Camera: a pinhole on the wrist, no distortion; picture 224 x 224 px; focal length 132.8 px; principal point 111.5 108.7 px. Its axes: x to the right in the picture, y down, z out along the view. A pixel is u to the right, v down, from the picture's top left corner.
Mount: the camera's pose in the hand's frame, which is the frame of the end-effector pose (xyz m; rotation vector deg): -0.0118 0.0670 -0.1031 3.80 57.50 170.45
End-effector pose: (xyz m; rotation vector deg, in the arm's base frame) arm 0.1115 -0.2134 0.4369 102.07 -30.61 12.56
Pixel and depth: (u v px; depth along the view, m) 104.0 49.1 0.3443
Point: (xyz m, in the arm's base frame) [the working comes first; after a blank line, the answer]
In the camera's frame: -0.0194 -0.1545 0.3443

-0.0657 -0.3670 0.7681
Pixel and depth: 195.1 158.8 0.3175
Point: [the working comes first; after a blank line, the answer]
In the camera's frame: 0.1999 0.1198 0.3175

-0.1681 -0.4166 0.4348
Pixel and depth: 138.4 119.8 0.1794
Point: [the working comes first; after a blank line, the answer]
In the camera's frame: 0.0363 0.0150 0.1794

-0.0067 -0.2827 0.5480
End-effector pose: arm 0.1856 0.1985 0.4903 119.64 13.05 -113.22
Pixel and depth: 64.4 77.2 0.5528
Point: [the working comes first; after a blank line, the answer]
In the camera's frame: -0.1961 -0.1311 0.5528

0.1051 -0.3671 0.3148
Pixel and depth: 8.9 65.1 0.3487
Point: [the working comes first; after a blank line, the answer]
In the camera's frame: -0.2694 -0.1145 0.3487

0.2179 -0.1944 0.2458
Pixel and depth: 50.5 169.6 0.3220
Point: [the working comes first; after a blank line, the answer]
In the camera's frame: -0.1479 0.1477 0.3220

0.0102 -0.0155 0.3409
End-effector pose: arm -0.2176 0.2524 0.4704 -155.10 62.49 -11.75
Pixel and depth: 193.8 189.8 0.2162
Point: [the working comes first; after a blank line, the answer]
In the camera's frame: 0.1340 0.1320 0.2162

-0.3456 0.3027 0.2912
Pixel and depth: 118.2 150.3 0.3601
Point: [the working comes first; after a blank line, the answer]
In the camera's frame: 0.0182 0.1128 0.3601

-0.3055 0.1619 0.1770
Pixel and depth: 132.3 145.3 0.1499
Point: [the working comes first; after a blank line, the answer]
In the camera's frame: 0.0235 0.0413 0.1499

-0.3129 0.1906 0.3971
